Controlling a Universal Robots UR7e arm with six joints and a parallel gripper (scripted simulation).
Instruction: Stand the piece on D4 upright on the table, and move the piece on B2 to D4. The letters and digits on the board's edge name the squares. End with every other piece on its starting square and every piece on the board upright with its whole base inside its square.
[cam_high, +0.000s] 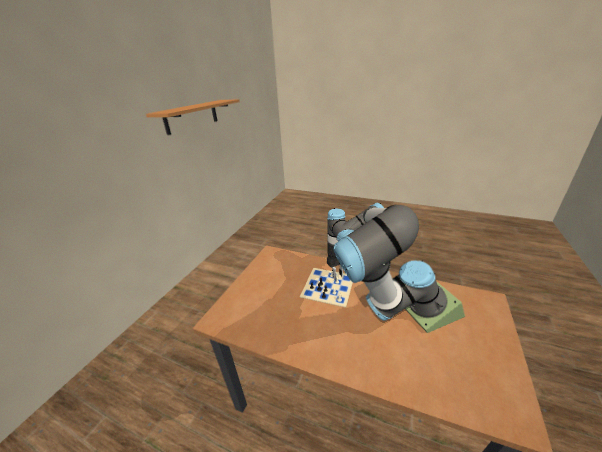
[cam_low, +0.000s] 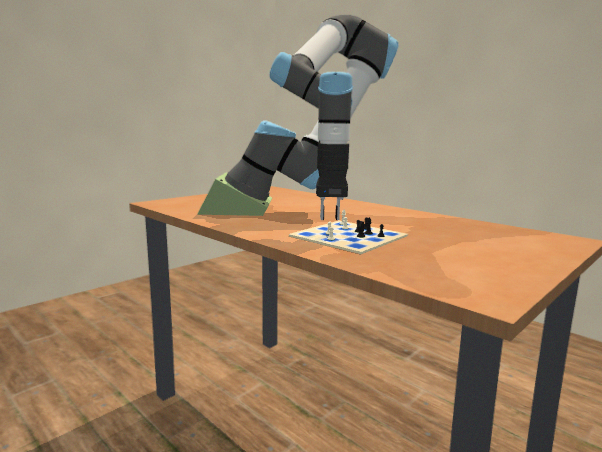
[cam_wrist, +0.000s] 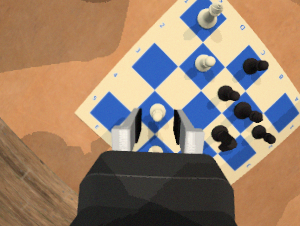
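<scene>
Right now my hand is 3 cm short of the blue-and-cream chessboard, 4 cm to the right of it and 6 cm above it.
</scene>
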